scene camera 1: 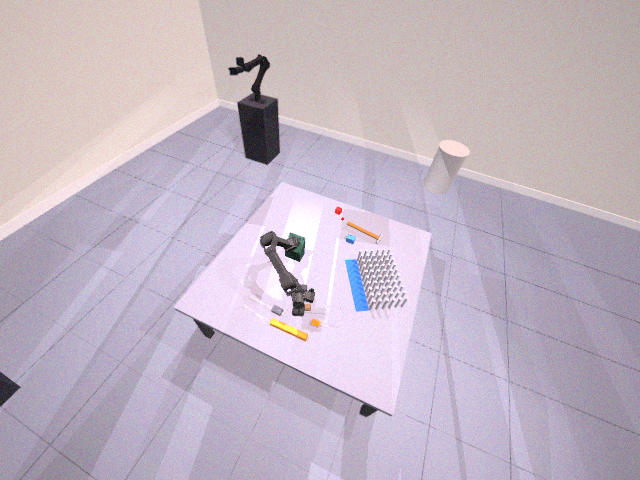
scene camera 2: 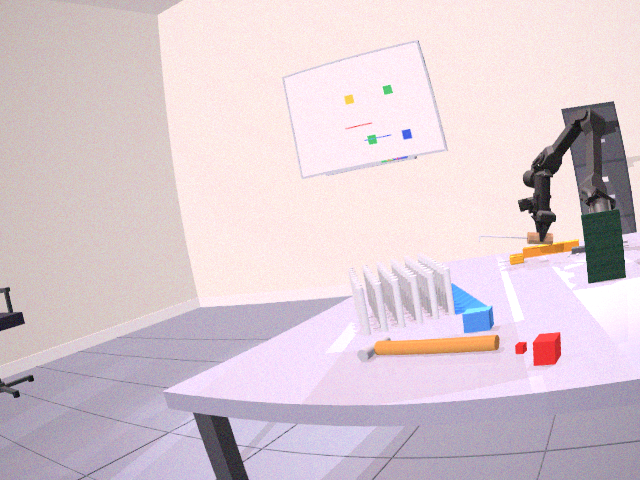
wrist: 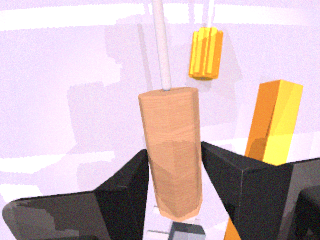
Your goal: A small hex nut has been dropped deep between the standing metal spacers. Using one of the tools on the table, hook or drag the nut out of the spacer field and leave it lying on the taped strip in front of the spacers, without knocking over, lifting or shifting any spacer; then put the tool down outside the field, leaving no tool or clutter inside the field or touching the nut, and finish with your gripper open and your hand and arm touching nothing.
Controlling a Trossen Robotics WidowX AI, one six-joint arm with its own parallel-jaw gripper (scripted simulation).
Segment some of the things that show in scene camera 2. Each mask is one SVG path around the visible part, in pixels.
My gripper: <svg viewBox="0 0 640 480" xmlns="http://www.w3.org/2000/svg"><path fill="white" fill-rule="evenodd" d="M534 190L533 196L519 199L518 204L520 212L528 210L528 214L533 213L531 218L535 222L540 242L543 242L549 227L553 222L556 222L556 215L550 208L550 191Z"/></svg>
An orange-handled hammer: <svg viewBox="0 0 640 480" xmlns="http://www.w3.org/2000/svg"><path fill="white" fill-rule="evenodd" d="M500 338L498 335L391 341L389 336L385 336L370 346L359 349L357 357L362 362L366 362L374 353L376 355L424 355L498 350Z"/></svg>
A red cube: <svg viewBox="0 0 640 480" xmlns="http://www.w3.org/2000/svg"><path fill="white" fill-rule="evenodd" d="M560 332L539 334L535 341L533 341L533 366L555 365L561 356Z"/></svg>
